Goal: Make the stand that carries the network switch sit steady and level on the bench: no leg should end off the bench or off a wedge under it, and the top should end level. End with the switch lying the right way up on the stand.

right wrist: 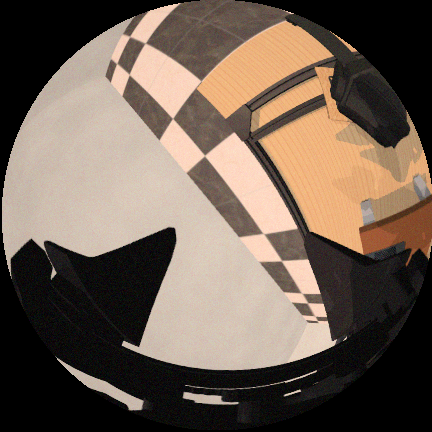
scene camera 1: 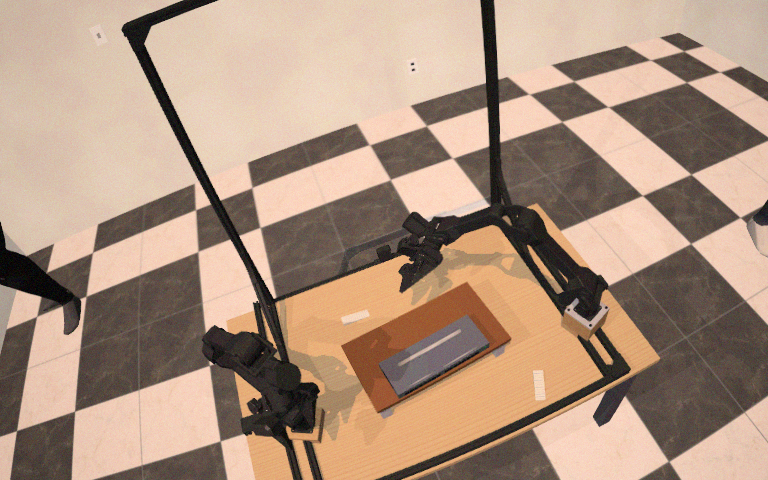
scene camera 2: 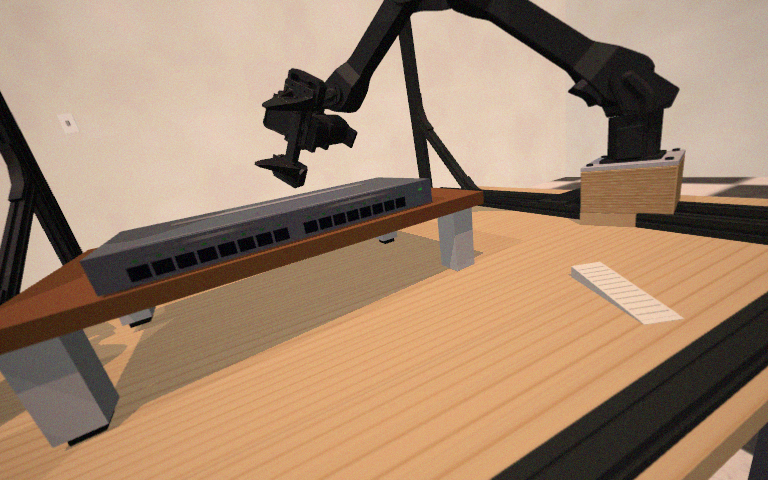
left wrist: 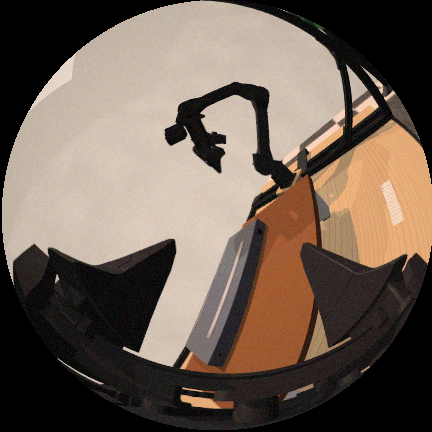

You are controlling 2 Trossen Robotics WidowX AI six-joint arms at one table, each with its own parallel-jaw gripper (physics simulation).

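Frame: origin at the left arm's base, x left, y ahead, z down, level; metres.
Seen in the pictures: left gripper, fingertip midpoint: (scene camera 1: 406, 287) (scene camera 2: 260, 137) (left wrist: 241, 248); right gripper, fingertip midpoint: (right wrist: 244, 237) (scene camera 1: 302, 438) (left wrist: 214, 169); left arm's base at its link origin: (scene camera 1: 587, 309) (scene camera 2: 632, 158); right arm's base at its link origin: (right wrist: 349, 95) (scene camera 1: 303, 422) (left wrist: 287, 180).
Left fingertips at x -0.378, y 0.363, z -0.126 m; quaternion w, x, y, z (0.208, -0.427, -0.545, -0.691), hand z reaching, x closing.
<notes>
Pixels of each thing's top centre, then the offset from my left fingertips to it.
- grey switch at its top centre: (scene camera 2: 284, 198) (left wrist: 219, 285) (scene camera 1: 434, 352) dz +0.081, dx +0.167, dy +0.061 m
- white wedge at its top centre: (left wrist: 391, 198) (scene camera 1: 354, 315) dz +0.201, dx -0.170, dy +0.109 m
The brown stand (scene camera 1: 441, 308) (scene camera 2: 283, 257) (left wrist: 280, 280) (right wrist: 390, 234) is at mid-bench on grey legs. Dark feet show under three legs in scene camera 2, none under the front right one; contact is unclear. The grey switch (scene camera 1: 436, 359) (scene camera 2: 294, 226) (left wrist: 220, 300) lies flat on the stand's front part, ports forward. A white wedge (scene camera 1: 355, 316) (left wrist: 392, 202) lies behind the stand at left, another (scene camera 1: 538, 384) (scene camera 2: 625, 294) at front right. My left gripper (scene camera 1: 403, 277) (scene camera 2: 260, 134) (left wrist: 241, 248) is open, empty, above and behind the stand. My right gripper (left wrist: 214, 169) (right wrist: 244, 237) is open and empty, raised near its base.
Black rails edge the bench. Black frame posts (scene camera 1: 491, 101) (scene camera 1: 192, 150) rise at the back right and back left. The left arm stands on a wooden block (scene camera 2: 628, 189). A person's dark leg (scene camera 1: 33, 277) shows at the left border.
</notes>
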